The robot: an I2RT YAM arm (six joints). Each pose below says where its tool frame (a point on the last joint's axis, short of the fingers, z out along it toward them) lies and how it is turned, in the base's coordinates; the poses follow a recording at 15 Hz.
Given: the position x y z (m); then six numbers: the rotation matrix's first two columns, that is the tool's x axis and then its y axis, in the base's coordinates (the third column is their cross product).
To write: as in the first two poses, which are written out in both.
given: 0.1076 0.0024 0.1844 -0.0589 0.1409 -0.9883 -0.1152 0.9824 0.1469
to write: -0.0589 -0.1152 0.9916 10.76; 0.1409 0.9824 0.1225 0.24; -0.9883 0.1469 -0.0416 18.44; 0 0 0 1
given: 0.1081 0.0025 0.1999 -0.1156 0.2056 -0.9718 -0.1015 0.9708 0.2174
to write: -0.1156 -0.1015 0.9881 10.81; 0.2056 0.9708 0.1238 0.25; -0.9718 0.2174 -0.0914 19.99; 0 0 0 1
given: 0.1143 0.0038 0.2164 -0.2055 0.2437 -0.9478 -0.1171 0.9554 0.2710
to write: -0.2055 -0.1171 0.9716 11.43; 0.2437 0.9554 0.1667 0.38; -0.9478 0.2710 -0.1678 21.64; 0 0 0 1
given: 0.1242 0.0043 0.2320 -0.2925 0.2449 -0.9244 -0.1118 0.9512 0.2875
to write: -0.2925 -0.1118 0.9497 12.42; 0.2449 0.9512 0.1874 0.43; -0.9244 0.2875 -0.2508 23.20; 0 0 0 1
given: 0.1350 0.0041 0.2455 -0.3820 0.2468 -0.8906 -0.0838 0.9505 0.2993
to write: -0.3820 -0.0838 0.9204 13.50; 0.2468 0.9505 0.1890 0.41; -0.8906 0.2993 -0.3424 24.55; 0 0 0 1
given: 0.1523 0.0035 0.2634 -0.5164 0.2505 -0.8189 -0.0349 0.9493 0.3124
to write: -0.5164 -0.0349 0.8556 15.23; 0.2505 0.9493 0.1899 0.35; -0.8189 0.3124 -0.4815 26.34; 0 0 0 1
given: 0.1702 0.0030 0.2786 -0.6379 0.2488 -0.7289 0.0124 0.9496 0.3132
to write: -0.6379 0.0124 0.7701 17.02; 0.2488 0.9496 0.1908 0.30; -0.7289 0.3132 -0.6088 27.86; 0 0 0 1
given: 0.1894 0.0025 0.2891 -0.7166 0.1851 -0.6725 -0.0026 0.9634 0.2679
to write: -0.7166 -0.0026 0.6975 18.94; 0.1851 0.9634 0.1937 0.25; -0.6725 0.2679 -0.6899 28.91; 0 0 0 1
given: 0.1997 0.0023 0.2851 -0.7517 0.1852 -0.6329 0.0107 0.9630 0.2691
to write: -0.7517 0.0107 0.6593 19.97; 0.1852 0.9630 0.1955 0.23; -0.6329 0.2691 -0.7259 28.51; 0 0 0 1
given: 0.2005 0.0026 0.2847 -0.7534 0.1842 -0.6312 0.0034 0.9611 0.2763
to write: -0.7534 0.0034 0.6575 20.05; 0.1842 0.9611 0.2060 0.26; -0.6312 0.2763 -0.7247 28.47; 0 0 0 1
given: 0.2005 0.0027 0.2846 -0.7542 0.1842 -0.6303 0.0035 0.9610 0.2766
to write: -0.7542 0.0035 0.6567 20.05; 0.1842 0.9610 0.2064 0.27; -0.6303 0.2766 -0.7254 28.46; 0 0 0 1
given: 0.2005 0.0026 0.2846 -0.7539 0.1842 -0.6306 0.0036 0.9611 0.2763
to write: -0.7539 0.0036 0.6570 20.05; 0.1842 0.9611 0.2060 0.26; -0.6306 0.2763 -0.7252 28.46; 0 0 0 1
